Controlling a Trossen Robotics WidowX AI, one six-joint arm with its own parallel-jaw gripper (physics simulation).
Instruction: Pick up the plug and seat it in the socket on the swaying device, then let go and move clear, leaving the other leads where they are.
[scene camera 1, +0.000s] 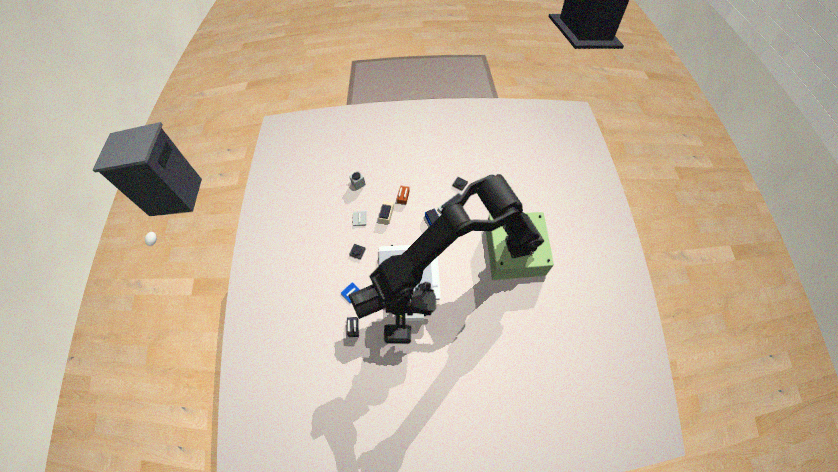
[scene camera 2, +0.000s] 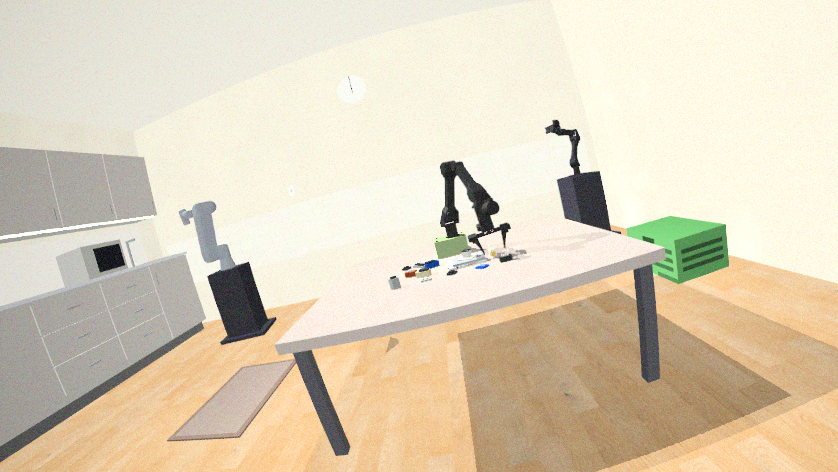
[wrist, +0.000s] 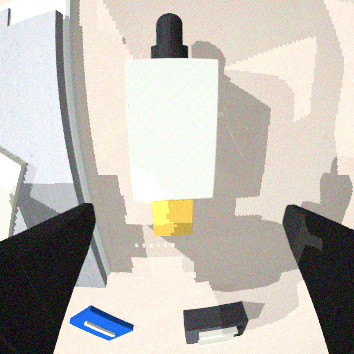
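Observation:
The plug (wrist: 172, 125) (scene camera 2: 493, 253) has a white body, a yellow tip and a black rear stub. In the wrist view it lies lengthwise between the finger lines, its yellow tip nearly level with the fingertips. My gripper (wrist: 192, 214) (scene camera 2: 494, 249) is open and holds nothing, with wide gaps on both sides of the plug. In scene view 1 the arm largely covers the gripper and plug. The pale grey-white device (scene camera 1: 434, 274) (scene camera 2: 463, 262) (wrist: 35, 100) is beside the plug, at the left in the wrist view. I cannot make out its socket.
A blue slotted piece (scene camera 1: 350, 291) (scene camera 2: 482, 266) (wrist: 101, 322) and a black block with pale slots (scene camera 1: 352, 326) (wrist: 215, 322) lie near the gripper. An orange block (scene camera 1: 402, 194), a grey round-topped piece (scene camera 1: 357, 180) and several small blocks lie farther off. The arm stands on a green base (scene camera 1: 521, 271).

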